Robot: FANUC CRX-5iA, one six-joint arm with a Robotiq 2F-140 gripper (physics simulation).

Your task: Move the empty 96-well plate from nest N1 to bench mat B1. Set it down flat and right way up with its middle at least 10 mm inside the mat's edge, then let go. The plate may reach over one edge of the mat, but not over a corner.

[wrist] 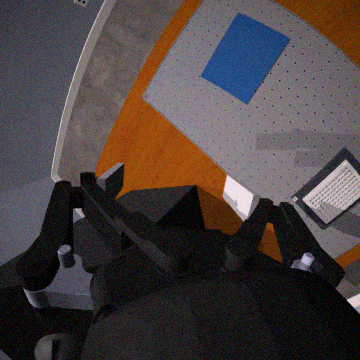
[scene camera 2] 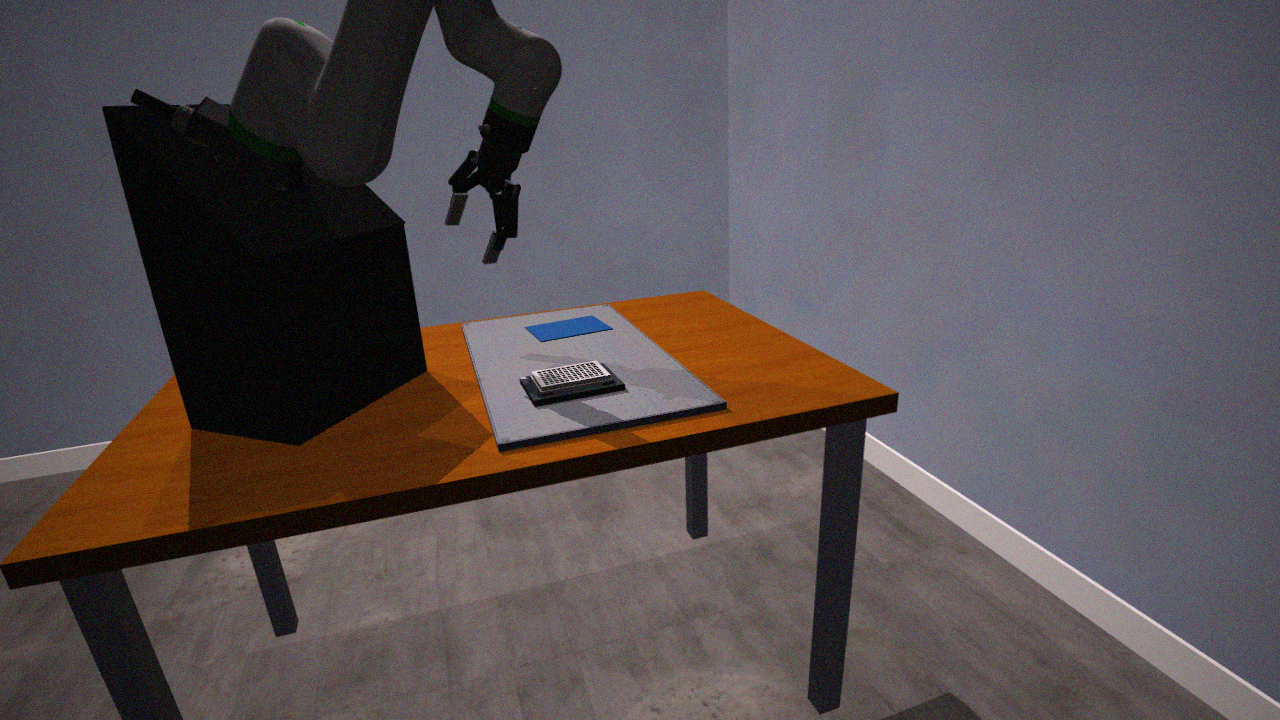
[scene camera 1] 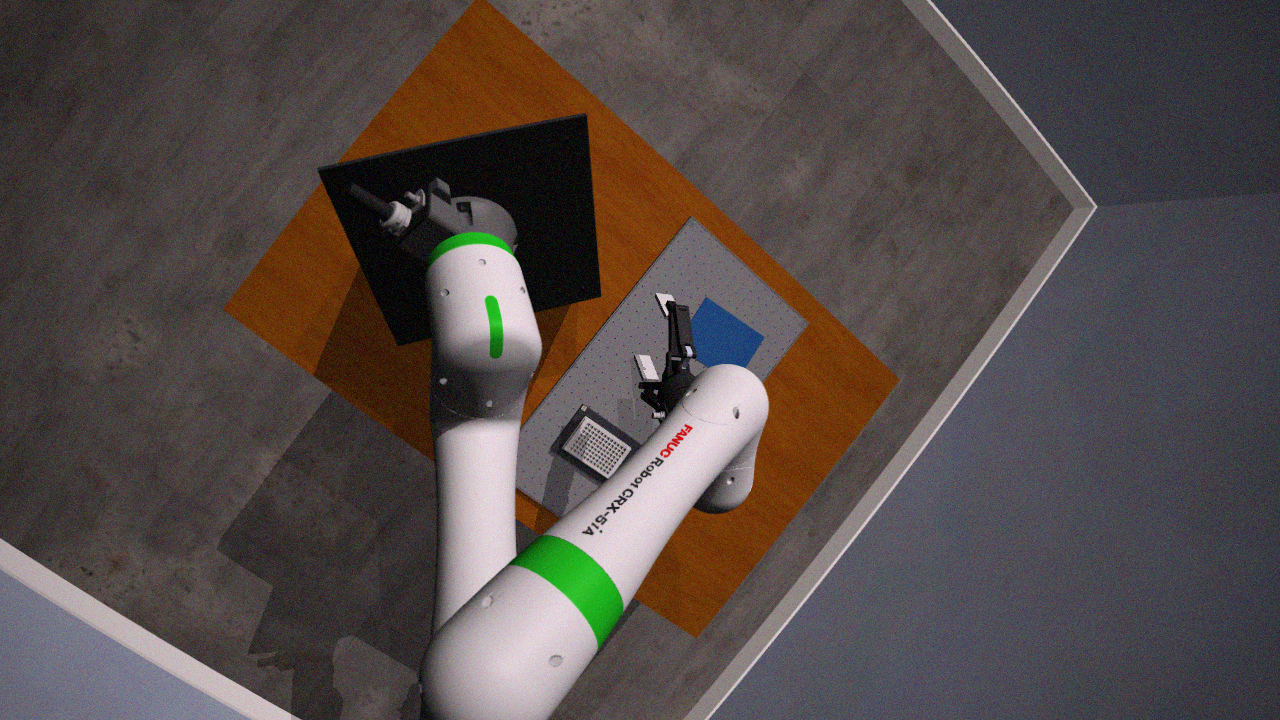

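Seen in the pictures: gripper, fingertip midpoint: (wrist: pixel 175 180) (scene camera 2: pixel 469 242) (scene camera 1: pixel 652 327); arm's base, link origin: (wrist: pixel 73 354) (scene camera 2: pixel 255 165) (scene camera 1: pixel 464 239).
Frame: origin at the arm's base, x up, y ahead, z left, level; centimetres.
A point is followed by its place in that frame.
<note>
The white 96-well plate (scene camera 1: pixel 597 447) @[x -39.0, y 44.2, z -22.6 cm] (scene camera 2: pixel 571 376) @[x -38.8, y 44.1, z -23.8 cm] (wrist: pixel 334 191) @[x -38.6, y 44.4, z -21.8 cm] sits flat, wells up, in the dark nest N1 (scene camera 1: pixel 617 431) @[x -40.0, y 46.4, z -17.5 cm] (scene camera 2: pixel 580 394) @[x -40.4, y 43.8, z -28.8 cm] (wrist: pixel 325 173) @[x -40.0, y 46.0, z -18.0 cm]. In scene camera 1 the white arm hides the nest's lower right part, and in the wrist view the plate's right side is cut off. The blue bench mat B1 (scene camera 1: pixel 726 333) @[x -41.0, y 56.2, z 13.7 cm] (scene camera 2: pixel 569 328) @[x -41.0, y 56.1, z 10.7 cm] (wrist: pixel 246 58) @[x -41.0, y 56.0, z 10.5 cm] lies flat, with nothing on it. My gripper (scene camera 1: pixel 655 335) @[x -17.9, y 34.9, z 4.7 cm] (scene camera 2: pixel 474 230) @[x -17.9, y 34.9, z 4.7 cm] (wrist: pixel 175 180) @[x -17.9, y 34.9, z 4.7 cm] is open and empty. It hangs tilted, high above the bench, well away from plate and mat.
A grey perforated board (scene camera 1: pixel 689 241) @[x -41.2, y 37.8, z 26.0 cm] (scene camera 2: pixel 487 344) @[x -41.2, y 37.0, z 10.4 cm] (wrist: pixel 180 75) @[x -41.2, y 45.5, z 22.6 cm] carries nest and mat on the orange wooden table (scene camera 1: pixel 827 385) @[x -42.5, y 85.8, z 17.0 cm] (scene camera 2: pixel 742 349) @[x -42.5, y 83.1, z -19.4 cm] (wrist: pixel 145 145) @[x -42.5, y 23.1, z 23.6 cm]. A tall black block (scene camera 1: pixel 537 161) @[x 7.0, y 3.0, z 13.9 cm] (scene camera 2: pixel 295 340) @[x -26.1, y 1.6, z -17.3 cm] bears the arm's base beside the board. Walls stand beyond the table.
</note>
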